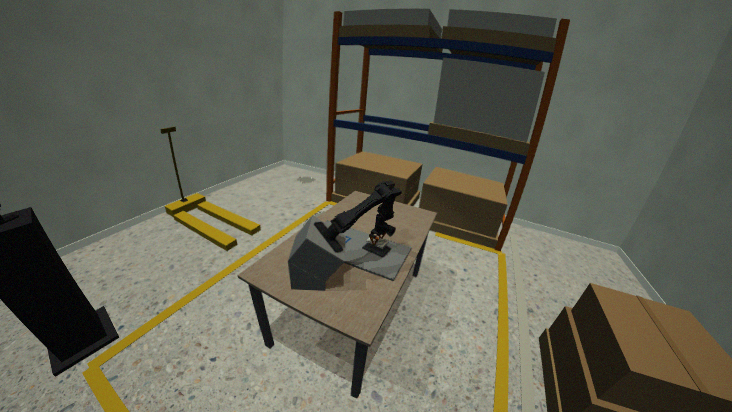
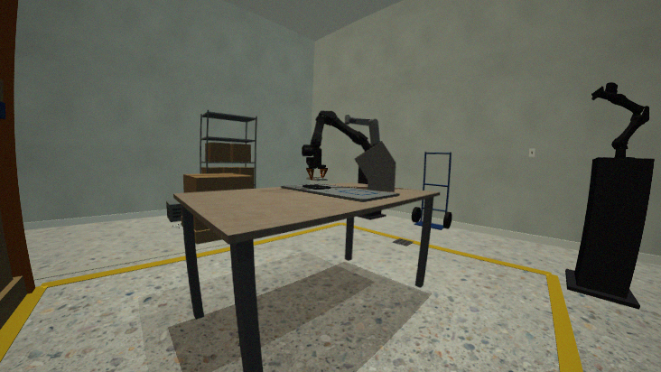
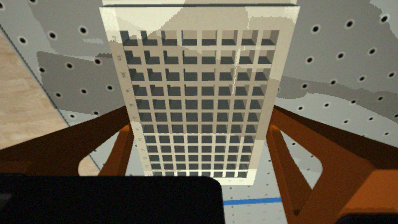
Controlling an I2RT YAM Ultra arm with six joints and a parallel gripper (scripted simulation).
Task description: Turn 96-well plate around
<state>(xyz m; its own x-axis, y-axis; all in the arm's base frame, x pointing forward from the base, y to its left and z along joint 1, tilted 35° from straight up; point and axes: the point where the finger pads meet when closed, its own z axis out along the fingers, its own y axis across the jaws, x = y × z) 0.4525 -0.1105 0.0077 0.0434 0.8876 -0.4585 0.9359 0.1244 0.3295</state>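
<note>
Right now the dark plate nest N1 is 60 mm below my hand. Also, from my hand: cream 96-well plate right at my hand; A1 label 70 mm to the left, 60 mm ahead, 50 mm below.
</note>
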